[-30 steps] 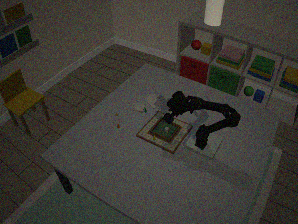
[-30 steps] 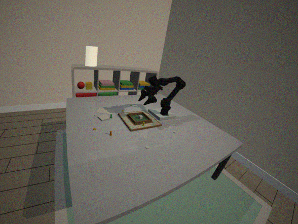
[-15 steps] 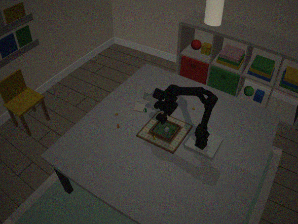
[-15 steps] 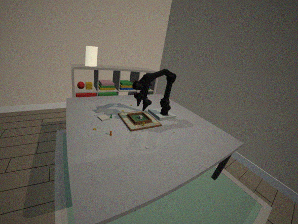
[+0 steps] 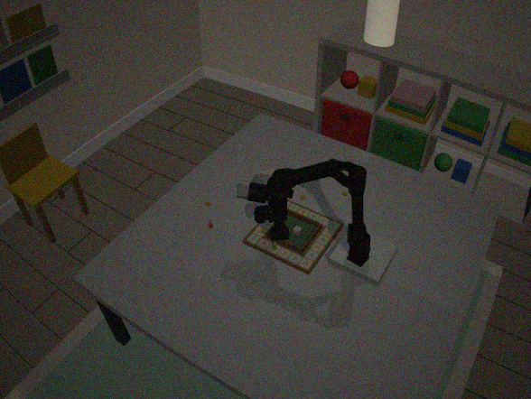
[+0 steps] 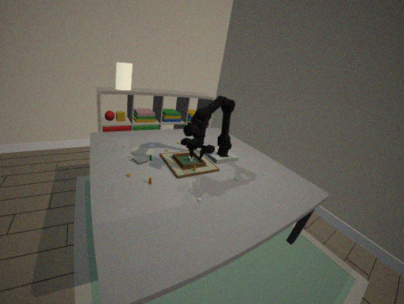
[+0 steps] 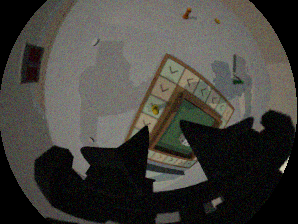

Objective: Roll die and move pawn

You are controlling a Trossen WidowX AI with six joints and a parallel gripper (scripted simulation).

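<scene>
The yellow pawn lies 50 mm below my gripper tip and 10 mm to the left of it. Also, from my gripper tip: green dice tray (100 mm to the right, 70 mm below); then green pawn (230 mm ahead, 170 mm to the right, 60 mm below); then orange pawn (270 mm ahead, 80 mm to the left, 60 mm below).
</scene>
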